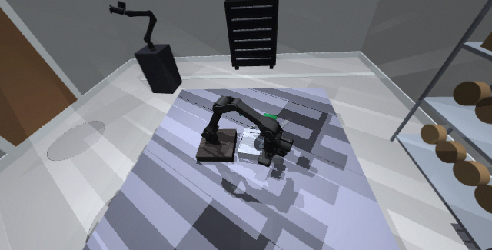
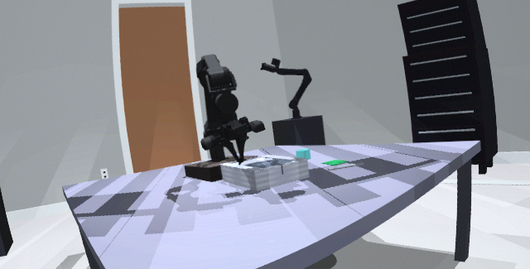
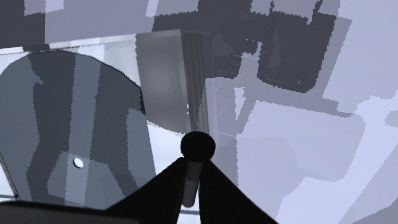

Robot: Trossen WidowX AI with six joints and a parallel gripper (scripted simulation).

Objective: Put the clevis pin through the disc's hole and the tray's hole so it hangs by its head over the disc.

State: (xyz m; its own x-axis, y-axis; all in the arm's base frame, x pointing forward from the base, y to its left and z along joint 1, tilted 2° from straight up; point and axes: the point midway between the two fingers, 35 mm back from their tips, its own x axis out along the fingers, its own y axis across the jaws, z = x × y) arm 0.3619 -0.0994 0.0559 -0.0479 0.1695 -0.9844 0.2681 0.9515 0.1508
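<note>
My gripper tip is now 10 cm to the right of the disc, 2 cm above it and 1 cm past it. From my gripper tip the other things lie so: pale flat bar: 34 cm to the left, 10 cm ahead, 8 cm below; then steel tray: 10 cm to the left, 5 cm behind, 4 cm below; then clevis pin: 1 cm behind.
</note>
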